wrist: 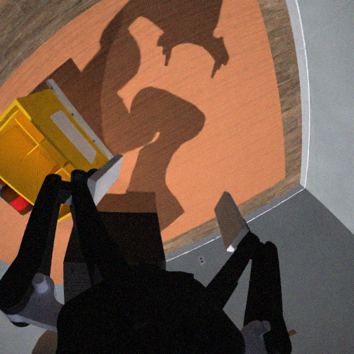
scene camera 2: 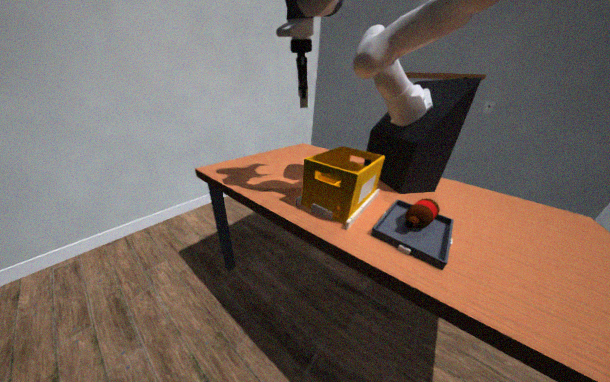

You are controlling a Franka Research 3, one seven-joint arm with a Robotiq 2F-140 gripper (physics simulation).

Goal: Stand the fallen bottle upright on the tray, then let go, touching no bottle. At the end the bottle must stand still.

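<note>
A brown bottle with a red label (scene camera 2: 423, 214) lies on its side in the dark grey tray (scene camera 2: 417, 251), its neck toward the table's front edge. In the wrist view, part of the bottle's red label (wrist: 19, 203) shows at the left edge, past the yellow crate; the rest of it is hidden. My gripper (scene camera 2: 303, 106) (wrist: 171, 184) is open and empty. It hangs high above the table, up and to the left of the crate and the tray in the scene view, well apart from the bottle.
A yellow crate (scene camera 2: 325, 197) (wrist: 60, 132) with inner dividers stands on the table (scene camera 2: 525, 240) (wrist: 240, 125), left of the tray in the scene view, with pale strips along its base. The dark robot pedestal (scene camera 2: 417, 150) stands behind the crate and the tray.
</note>
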